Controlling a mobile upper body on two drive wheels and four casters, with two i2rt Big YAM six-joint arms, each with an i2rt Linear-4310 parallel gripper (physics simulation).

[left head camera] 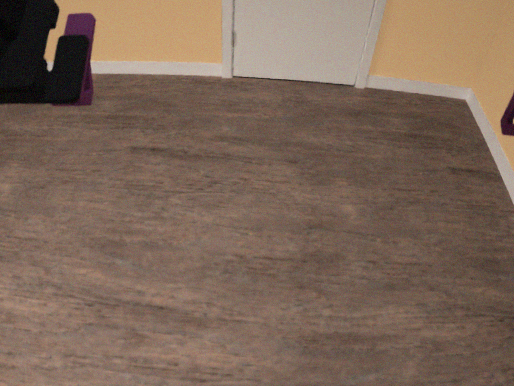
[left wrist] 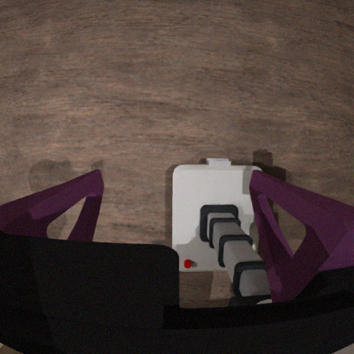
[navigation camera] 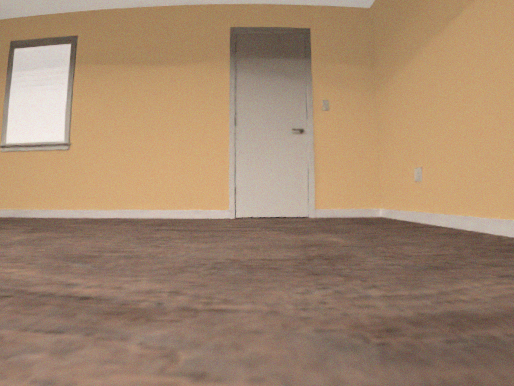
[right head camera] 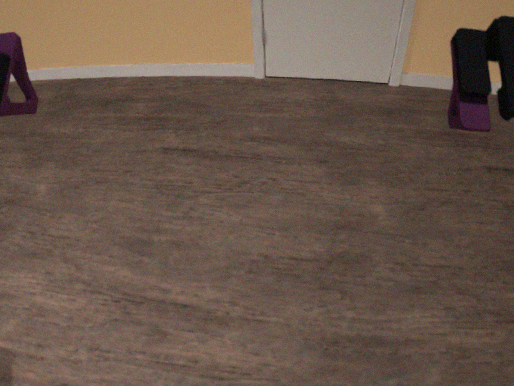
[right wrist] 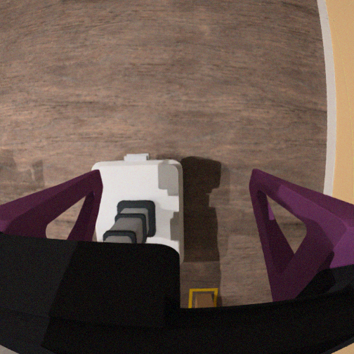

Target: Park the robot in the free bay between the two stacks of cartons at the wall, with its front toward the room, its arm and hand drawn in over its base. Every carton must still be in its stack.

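Frame: origin at the left arm's base, x ahead, y left, z up, level; metres.
Where they show: left gripper, between the fingertips: (left head camera: 38, 98); right gripper, between the fingertips: (right head camera: 503, 124).
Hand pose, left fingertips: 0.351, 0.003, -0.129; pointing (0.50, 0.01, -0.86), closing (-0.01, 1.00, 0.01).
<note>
After its pixels a point has its place, as x, y, z.
The robot's white base (left wrist: 189, 192) (right wrist: 115, 182) shows below both wrist cameras, with its grey jointed column. My left gripper (left wrist: 176, 177) is open and empty, high above the base's left part. My right gripper (right wrist: 175, 177) is open and empty, above the base's right edge. Single purple fingers also show at the edges of the head views. A yellow floor outline (right wrist: 203, 290) with a brown carton top (right wrist: 204, 301) inside shows at the bottom of the right wrist view, partly hidden by the gripper body. The other stack and the bay do not show.
A white door (left head camera: 300, 40) @(2.227, -0.474, -1.115) (right head camera: 332, 40) @(2.227, -0.481, -1.126) (navigation camera: 270, 150) @(2.228, -0.455, -0.699) is in the far wall ahead, with a window (navigation camera: 39, 95) @(2.328, 2.195, -0.007) to its left. A side wall (navigation camera: 445, 125) @(1.481, -1.629, -0.687) (right wrist: 346, 100) with a white baseboard runs along the right. Wood floor (navigation camera: 250, 300) @(0.718, -0.232, -1.410) lies in front.
</note>
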